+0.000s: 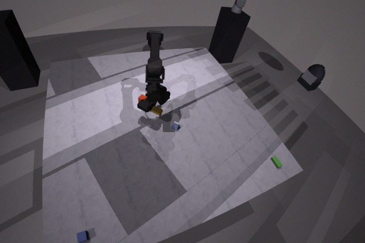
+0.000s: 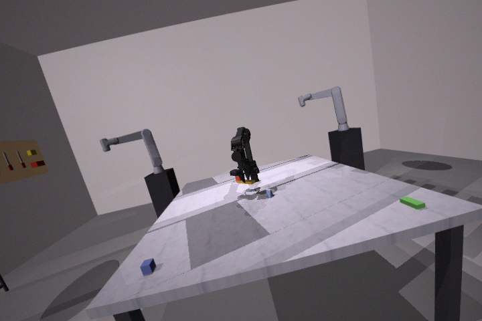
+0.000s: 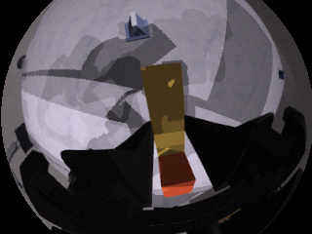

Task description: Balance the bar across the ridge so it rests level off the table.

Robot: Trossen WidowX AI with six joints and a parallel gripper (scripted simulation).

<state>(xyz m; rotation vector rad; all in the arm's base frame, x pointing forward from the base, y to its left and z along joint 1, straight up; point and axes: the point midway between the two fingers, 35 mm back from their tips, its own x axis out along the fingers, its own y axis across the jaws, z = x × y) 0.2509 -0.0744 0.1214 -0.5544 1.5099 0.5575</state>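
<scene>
Now: gripper tip 30 mm past the yellow bar, 20 mm to the left of it and 10 mm below it. From my gripper tip the other things lie so: blue cube (490 mm ahead, 430 mm to the right, 70 mm below); green flat block (490 mm ahead, 570 mm to the left, 80 mm below).
</scene>
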